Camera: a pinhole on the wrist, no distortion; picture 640 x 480 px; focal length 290.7 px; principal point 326.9 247.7 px. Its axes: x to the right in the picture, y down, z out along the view. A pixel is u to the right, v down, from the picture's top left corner.
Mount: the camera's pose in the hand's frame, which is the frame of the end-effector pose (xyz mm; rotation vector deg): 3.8 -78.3 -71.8 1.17 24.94 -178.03
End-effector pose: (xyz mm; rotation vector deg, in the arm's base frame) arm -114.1 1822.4 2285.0 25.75 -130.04 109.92
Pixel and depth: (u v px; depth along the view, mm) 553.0 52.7 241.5
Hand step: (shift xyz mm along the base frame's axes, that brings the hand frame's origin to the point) 192.2 -170.8 -101.4
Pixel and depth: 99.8 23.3 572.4
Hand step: -423.7 -627.2 -158.5
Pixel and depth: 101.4 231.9 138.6
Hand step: -64.1 -94.5 122.7
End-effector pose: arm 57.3 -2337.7 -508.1 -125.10 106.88 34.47
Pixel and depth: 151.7 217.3 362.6
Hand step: 113.8 -50.0 -368.8
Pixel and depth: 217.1 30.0 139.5
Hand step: 6.4 -7.8 -107.3
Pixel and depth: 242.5 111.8 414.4
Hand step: -45.9 52.5 -393.2
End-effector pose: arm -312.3 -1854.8 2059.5 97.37 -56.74 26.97
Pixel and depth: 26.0 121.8 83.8
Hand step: 101.4 -46.3 18.0
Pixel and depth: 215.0 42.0 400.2
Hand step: -42.8 -426.8 18.2
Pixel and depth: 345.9 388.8 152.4
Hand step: 140.1 -29.4 -138.3
